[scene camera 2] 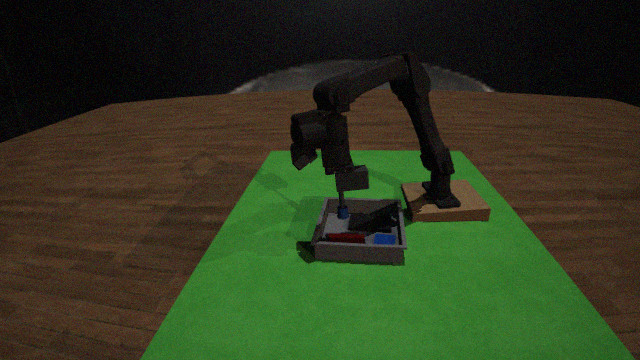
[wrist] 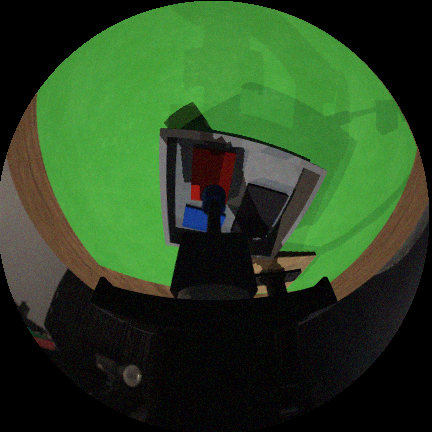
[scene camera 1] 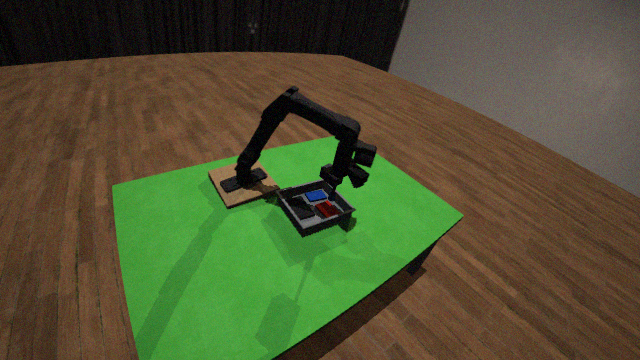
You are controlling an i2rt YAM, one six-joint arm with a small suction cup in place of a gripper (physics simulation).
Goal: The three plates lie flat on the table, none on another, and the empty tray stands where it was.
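Places are measured from the arm's base along level axes (x ahead, y left, z up), in millimetres.
Pixels of known places: hand, tool point: point(scene camera 2: 343, 216) point(wrist: 213, 195) point(scene camera 1: 331, 198); arm's base, link origin: point(scene camera 2: 439, 194) point(wrist: 272, 277) point(scene camera 1: 244, 180).
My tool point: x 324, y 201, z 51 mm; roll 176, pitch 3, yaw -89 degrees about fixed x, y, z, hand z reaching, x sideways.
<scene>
Ahead of a thing's pixels: the offset from my tool point to its top centre. Level surfaces: height alone.
The grey tray {dy -34, dx -49, dz -30 mm} point(scene camera 1: 327, 224) point(scene camera 2: 357, 253) point(wrist: 163, 190) stands on the green table. Three plates lie inside it, side by side: a red plate {dy +8, dx -7, dz -67 mm} point(scene camera 1: 327, 211) point(scene camera 2: 346, 238) point(wrist: 207, 165), a blue plate {dy +25, dx -104, dz -68 mm} point(scene camera 1: 316, 195) point(scene camera 2: 384, 239) point(wrist: 194, 218) and a black plate {dy -86, dx -82, dz -67 mm} point(scene camera 1: 301, 209) point(scene camera 2: 369, 223) point(wrist: 267, 202). Shadow on the black plate makes it hard to tell whether it lies fully flat. My suction cup point(scene camera 1: 332, 194) point(scene camera 2: 342, 213) point(wrist: 214, 195) points down low over the tray, near the red and blue plates. It holds nothing. In the wrist view it covers the red plate's lower edge.
The arm's wooden base board point(scene camera 1: 234, 198) point(scene camera 2: 450, 215) point(wrist: 300, 260) is on the table close beside the tray, on the black plate's side. The tray's raised walls surround the plates and the cup's tip. Arm shadows fall across the green table top {dz -80 mm} point(scene camera 1: 210, 280) point(scene camera 2: 380, 310) point(wrist: 115, 125).
</scene>
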